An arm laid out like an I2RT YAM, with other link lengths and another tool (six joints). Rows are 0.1 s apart.
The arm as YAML. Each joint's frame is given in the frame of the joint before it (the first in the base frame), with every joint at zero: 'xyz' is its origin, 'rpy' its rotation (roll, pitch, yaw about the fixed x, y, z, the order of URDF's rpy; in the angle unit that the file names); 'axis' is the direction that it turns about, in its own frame. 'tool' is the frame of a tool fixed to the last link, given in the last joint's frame.
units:
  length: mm
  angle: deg
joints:
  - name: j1
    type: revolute
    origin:
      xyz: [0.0, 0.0, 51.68]
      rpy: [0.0, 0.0, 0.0]
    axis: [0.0, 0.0, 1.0]
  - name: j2
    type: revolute
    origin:
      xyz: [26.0, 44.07, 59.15]
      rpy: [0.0, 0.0, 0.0]
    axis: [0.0, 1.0, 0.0]
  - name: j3
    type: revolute
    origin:
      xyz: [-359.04, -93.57, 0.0]
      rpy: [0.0, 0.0, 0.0]
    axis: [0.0, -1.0, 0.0]
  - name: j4
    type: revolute
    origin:
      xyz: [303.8, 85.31, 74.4]
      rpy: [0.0, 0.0, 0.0]
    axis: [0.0, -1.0, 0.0]
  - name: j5
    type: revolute
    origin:
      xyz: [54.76, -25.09, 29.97]
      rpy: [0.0, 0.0, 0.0]
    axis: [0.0, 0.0, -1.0]
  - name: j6
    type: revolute
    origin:
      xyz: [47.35, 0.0, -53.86]
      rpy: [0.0, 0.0, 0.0]
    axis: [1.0, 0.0, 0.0]
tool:
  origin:
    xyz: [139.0, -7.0, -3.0]
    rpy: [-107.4, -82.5, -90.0]
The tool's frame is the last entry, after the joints.
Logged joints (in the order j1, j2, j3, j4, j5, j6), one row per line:
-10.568, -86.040, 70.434, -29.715, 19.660, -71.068
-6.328, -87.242, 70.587, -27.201, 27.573, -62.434
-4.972, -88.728, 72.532, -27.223, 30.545, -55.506
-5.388, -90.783, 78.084, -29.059, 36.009, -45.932
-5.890, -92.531, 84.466, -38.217, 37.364, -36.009
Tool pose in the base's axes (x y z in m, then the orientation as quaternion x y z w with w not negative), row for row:
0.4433, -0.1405, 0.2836, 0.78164, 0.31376, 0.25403, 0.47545
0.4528, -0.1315, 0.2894, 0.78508, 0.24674, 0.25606, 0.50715
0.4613, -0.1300, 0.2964, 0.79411, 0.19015, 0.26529, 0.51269
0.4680, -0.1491, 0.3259, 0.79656, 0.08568, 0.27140, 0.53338
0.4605, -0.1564, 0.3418, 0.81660, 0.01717, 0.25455, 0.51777
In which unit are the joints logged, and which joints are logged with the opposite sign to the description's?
The joints are logged in degrees. Opposite sign: j2.
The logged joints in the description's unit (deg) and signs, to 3 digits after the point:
-10.568, 86.040, 70.434, -29.715, 19.660, -71.068
-6.328, 87.242, 70.587, -27.201, 27.573, -62.434
-4.972, 88.728, 72.532, -27.223, 30.545, -55.506
-5.388, 90.783, 78.084, -29.059, 36.009, -45.932
-5.890, 92.531, 84.466, -38.217, 37.364, -36.009

